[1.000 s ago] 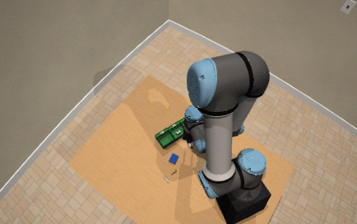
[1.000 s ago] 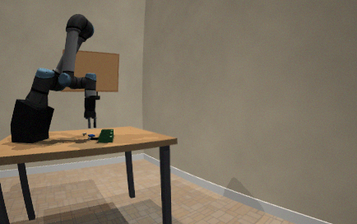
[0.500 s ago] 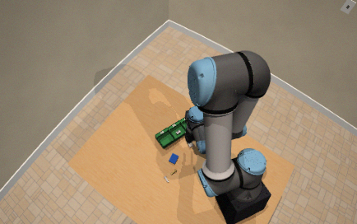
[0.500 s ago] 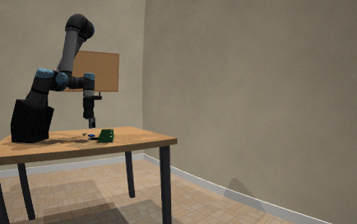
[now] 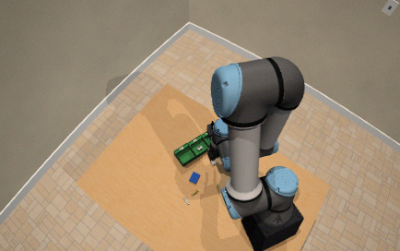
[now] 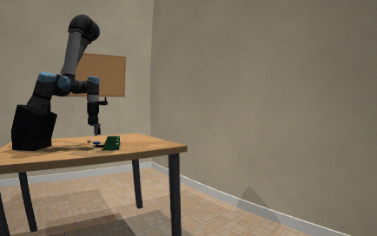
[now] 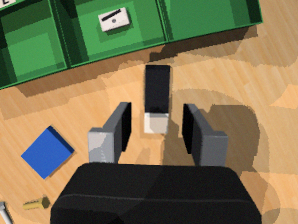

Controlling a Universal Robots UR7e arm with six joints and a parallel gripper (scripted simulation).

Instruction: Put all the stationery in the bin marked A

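Now: hand 1 cm past the black block and 9 cm above it. From my hand the other things lie so: green bin: 9 cm ahead, 1 cm to the left, 7 cm below; then blue pad: 1 cm behind, 14 cm to the left, 9 cm below; then brass screw: 7 cm behind, 18 cm to the left, 9 cm below.
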